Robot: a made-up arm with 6 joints.
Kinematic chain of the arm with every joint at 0, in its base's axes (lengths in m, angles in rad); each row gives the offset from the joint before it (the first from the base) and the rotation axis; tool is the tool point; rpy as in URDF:
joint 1: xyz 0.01 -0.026 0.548 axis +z
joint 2: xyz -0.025 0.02 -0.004 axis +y
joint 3: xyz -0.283 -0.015 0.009 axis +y
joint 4: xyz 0.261 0.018 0.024 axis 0.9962 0 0.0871
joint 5: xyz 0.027 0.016 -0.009 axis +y
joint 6: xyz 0.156 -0.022 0.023 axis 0.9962 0 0.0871
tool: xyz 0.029 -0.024 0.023 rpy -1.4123 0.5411 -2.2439
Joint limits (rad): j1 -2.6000..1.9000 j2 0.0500..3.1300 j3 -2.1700..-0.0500 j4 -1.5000..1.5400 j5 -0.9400..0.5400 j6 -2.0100..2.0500
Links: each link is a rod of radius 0.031 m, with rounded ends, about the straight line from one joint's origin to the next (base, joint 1, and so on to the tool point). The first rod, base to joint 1, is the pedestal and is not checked.
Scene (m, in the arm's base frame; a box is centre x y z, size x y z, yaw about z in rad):
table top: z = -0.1
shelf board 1: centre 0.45 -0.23 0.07 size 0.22 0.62 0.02 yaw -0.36
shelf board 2: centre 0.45 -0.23 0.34 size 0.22 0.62 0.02 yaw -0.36
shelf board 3: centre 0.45 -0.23 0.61 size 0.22 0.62 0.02 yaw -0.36
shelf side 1: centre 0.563 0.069 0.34 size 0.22 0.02 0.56 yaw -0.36
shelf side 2: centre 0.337 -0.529 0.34 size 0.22 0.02 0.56 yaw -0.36
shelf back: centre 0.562 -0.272 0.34 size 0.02 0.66 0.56 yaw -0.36
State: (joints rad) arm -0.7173 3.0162 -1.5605 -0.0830 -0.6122 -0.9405
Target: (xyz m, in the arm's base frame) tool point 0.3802 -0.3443 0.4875
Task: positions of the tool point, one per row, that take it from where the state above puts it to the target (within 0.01 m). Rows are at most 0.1 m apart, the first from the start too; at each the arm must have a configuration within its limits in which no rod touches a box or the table.
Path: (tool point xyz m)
1: 0.2946 -0.2882 0.1785
2: 0.2082 -0.2459 0.1865
3: 0.2252 -0.2740 0.2644
4: 0.2310 -0.2887 0.3429
5: 0.2263 -0.2908 0.4184
6: 0.2123 -0.2811 0.4875
7: 0.2685 -0.3105 0.4903
8: 0.3250 -0.3316 0.4902
9: 0.3802 -0.3443 0.4875

